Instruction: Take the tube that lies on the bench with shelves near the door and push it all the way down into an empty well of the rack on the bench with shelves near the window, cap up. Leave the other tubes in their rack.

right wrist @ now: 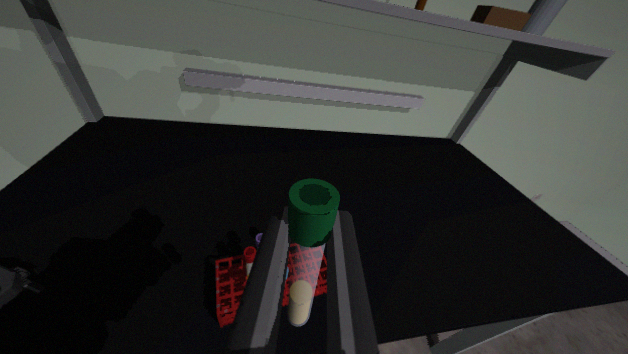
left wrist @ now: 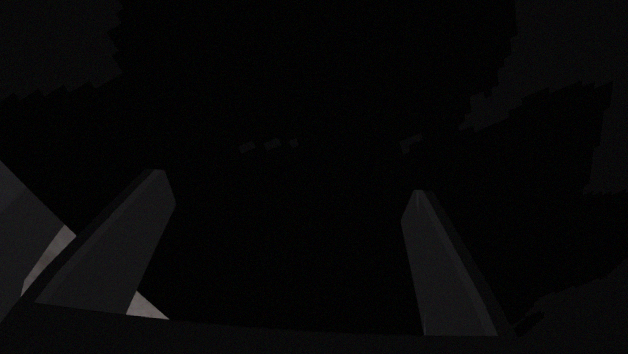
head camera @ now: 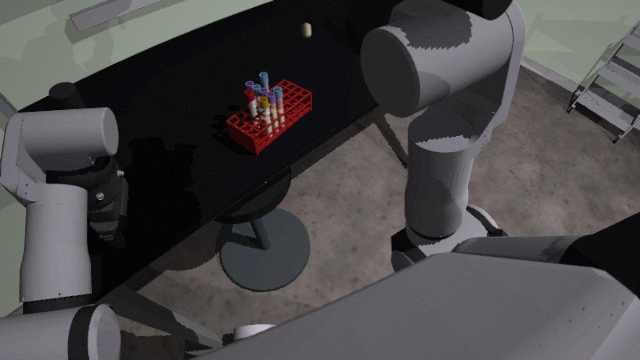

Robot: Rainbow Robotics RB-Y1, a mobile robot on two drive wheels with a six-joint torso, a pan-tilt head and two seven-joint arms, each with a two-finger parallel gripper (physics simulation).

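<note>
The green-capped tube is between the fingers of my right gripper, cap up and slightly tilted, its cream-filled lower end toward the robot. A cream spot in the head view looks like this end; the right fingers are lost in the dark there. The red rack stands on the black bench, behind and below the tube in the right wrist view. It holds several tubes with blue, purple, red and yellow caps; wells at its far right end are empty. My left gripper is open and empty, low at the left.
The black bench has posts and a shelf above its back. A brown box stands on the shelf. A round stool stands at the bench's front edge. A step ladder stands at the far right.
</note>
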